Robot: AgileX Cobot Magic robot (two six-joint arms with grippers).
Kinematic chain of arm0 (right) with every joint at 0, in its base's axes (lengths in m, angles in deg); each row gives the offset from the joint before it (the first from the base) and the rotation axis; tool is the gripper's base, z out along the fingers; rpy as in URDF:
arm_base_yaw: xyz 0 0 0.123 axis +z
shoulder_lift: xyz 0 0 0 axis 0.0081 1 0
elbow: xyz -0.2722 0.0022 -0.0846 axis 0.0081 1 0
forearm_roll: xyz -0.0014 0 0.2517 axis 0.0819 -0.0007 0.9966
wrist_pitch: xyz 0 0 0 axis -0.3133 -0.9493 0.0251
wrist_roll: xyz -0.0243 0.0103 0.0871 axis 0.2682 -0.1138 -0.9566
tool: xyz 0 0 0 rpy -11.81 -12.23 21.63
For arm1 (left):
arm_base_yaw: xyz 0 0 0.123 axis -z
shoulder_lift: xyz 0 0 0 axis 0.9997 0.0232 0
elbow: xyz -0.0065 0.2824 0.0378 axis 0.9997 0.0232 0
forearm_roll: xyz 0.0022 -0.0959 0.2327 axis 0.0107 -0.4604 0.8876
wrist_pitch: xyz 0 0 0 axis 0.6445 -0.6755 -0.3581
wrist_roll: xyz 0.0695 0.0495 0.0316 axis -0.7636 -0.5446 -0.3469
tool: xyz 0 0 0 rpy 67.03 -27.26 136.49
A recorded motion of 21 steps. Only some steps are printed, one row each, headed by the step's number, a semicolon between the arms.
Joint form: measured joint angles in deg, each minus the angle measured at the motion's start. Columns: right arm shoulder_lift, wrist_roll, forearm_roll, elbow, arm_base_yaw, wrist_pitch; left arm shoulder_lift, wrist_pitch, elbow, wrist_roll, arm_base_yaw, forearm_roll.
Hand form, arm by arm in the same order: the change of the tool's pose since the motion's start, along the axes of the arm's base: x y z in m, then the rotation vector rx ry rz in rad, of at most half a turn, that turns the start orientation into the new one. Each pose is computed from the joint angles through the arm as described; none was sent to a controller.
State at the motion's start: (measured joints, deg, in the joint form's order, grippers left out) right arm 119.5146 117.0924 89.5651 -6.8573 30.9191 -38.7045; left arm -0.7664 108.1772 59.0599 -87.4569 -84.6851 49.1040
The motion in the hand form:
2: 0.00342 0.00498 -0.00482 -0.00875 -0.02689 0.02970; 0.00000 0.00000 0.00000 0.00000 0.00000 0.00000
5: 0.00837 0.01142 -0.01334 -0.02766 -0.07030 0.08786; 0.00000 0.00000 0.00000 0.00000 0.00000 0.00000
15: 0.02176 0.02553 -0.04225 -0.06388 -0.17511 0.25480; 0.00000 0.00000 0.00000 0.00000 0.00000 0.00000
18: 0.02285 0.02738 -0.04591 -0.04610 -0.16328 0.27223; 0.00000 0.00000 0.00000 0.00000 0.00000 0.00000
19: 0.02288 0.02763 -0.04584 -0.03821 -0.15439 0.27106; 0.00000 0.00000 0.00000 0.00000 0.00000 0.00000
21: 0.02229 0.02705 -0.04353 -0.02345 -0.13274 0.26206; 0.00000 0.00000 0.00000 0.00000 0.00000 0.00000
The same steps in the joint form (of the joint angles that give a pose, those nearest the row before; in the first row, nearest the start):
2: 1.46 7.28 5.20 -0.46 0.26 -0.12; 0.00 0.00 0.00 0.00 0.00 0.00
5: 3.71 18.49 12.36 -1.07 0.36 -1.31; 0.00 0.00 0.00 0.00 0.00 0.00
15: 10.45 43.22 25.82 -2.65 -0.16 -7.44; 0.00 0.00 0.00 0.00 0.00 0.00
18: 11.36 43.41 26.19 -2.96 -0.35 -9.14; 0.00 0.00 0.00 0.00 0.00 0.00
19: 11.42 42.58 25.96 -3.05 -0.38 -9.44; 0.00 0.00 0.00 0.00 0.00 0.00
21: 11.08 39.73 24.67 -3.16 -0.48 -9.72; 0.00 0.00 0.00 0.00 0.00 0.00

